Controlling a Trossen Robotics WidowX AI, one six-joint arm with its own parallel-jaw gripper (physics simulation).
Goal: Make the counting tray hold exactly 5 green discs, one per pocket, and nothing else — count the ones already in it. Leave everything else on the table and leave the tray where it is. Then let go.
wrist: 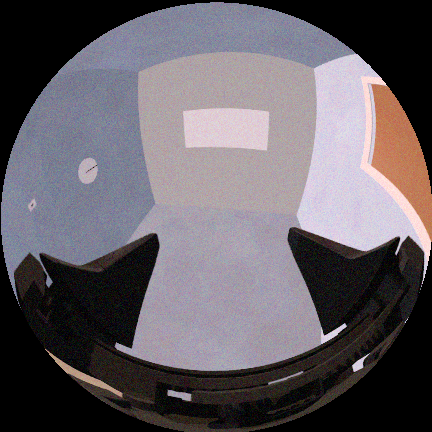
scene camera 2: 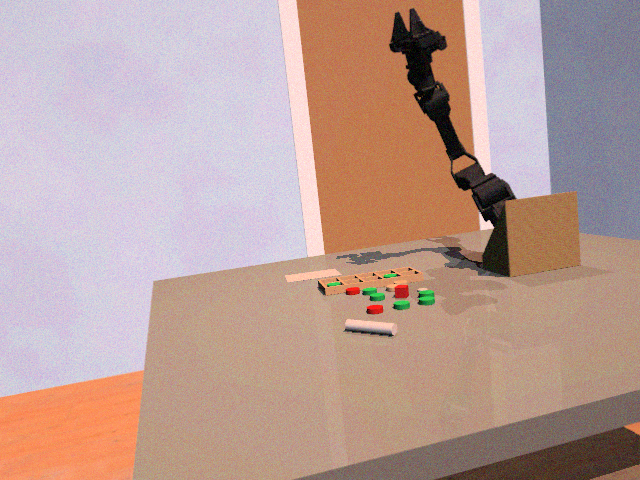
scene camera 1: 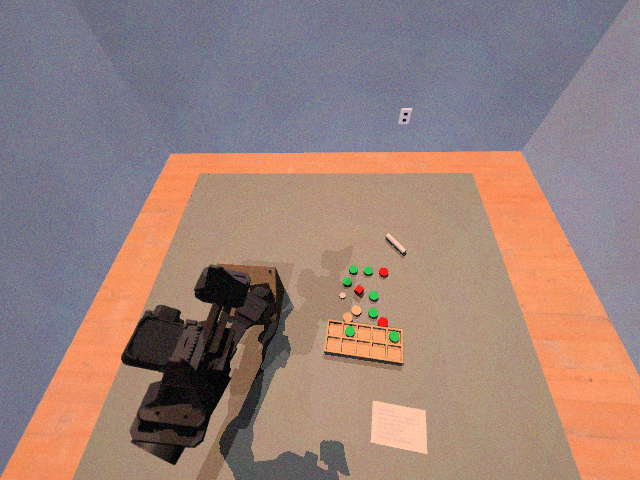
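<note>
The counting tray [scene camera 1: 363, 358] [scene camera 2: 337, 289] has two rows of five pockets. One green disc [scene camera 1: 349, 331] [scene camera 2: 390, 275] sits in the back row's second pocket from the left in scene camera 1, another green disc [scene camera 1: 394, 336] [scene camera 2: 334, 284] in that row's rightmost pocket. The other pockets look empty. Loose green discs [scene camera 1: 373, 312] [scene camera 1: 373, 295] [scene camera 1: 368, 270] [scene camera 1: 353, 269] [scene camera 1: 346, 281] lie behind the tray. My gripper [scene camera 2: 404, 12] [wrist: 224, 237] is open and empty, pointing up high above the table, away from the tray. Its fingertips are hard to make out in scene camera 1.
Red discs [scene camera 1: 382, 321] [scene camera 1: 383, 272], a red cube [scene camera 1: 359, 290], tan discs [scene camera 1: 356, 310] [scene camera 1: 347, 316] and a small pale disc [scene camera 1: 342, 295] lie among the loose green ones. A white cylinder [scene camera 1: 395, 244] [scene camera 2: 370, 327] lies behind them. A paper sheet [scene camera 1: 399, 427] lies in front of the tray.
</note>
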